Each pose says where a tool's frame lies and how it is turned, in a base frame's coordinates. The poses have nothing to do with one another.
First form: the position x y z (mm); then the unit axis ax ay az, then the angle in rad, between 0 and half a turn.
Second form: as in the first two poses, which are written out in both.
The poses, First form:
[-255, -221, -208, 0.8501, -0.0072, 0.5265, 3.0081]
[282, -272, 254, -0.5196, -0.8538, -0.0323, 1.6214]
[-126, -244, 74, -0.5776, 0.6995, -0.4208, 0.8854]
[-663, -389, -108, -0.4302, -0.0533, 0.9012, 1.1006]
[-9, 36, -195, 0.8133, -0.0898, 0.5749, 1.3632]
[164, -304, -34, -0.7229, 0.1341, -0.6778, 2.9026]
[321, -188, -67, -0.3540, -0.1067, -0.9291, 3.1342]
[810, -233, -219, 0.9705, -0.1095, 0.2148, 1.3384]
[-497, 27, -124, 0.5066, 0.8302, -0.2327, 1.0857]
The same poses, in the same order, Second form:
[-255, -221, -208, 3.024, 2.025, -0.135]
[282, -272, 254, -2.629, 1.620, 2.561]
[-126, -244, 74, -0.887, 0.798, 0.493]
[-663, -389, -108, -1.189, 0.457, 2.199]
[-9, 36, -195, 2.117, 1.083, -1.244]
[164, -304, -34, -2.783, 1.637, -0.008]
[321, -188, -67, 2.853, 0.757, 0.297]
[810, -233, -219, 1.851, 1.302, -1.515]
[-497, 27, -124, 0.408, 1.053, -0.687]

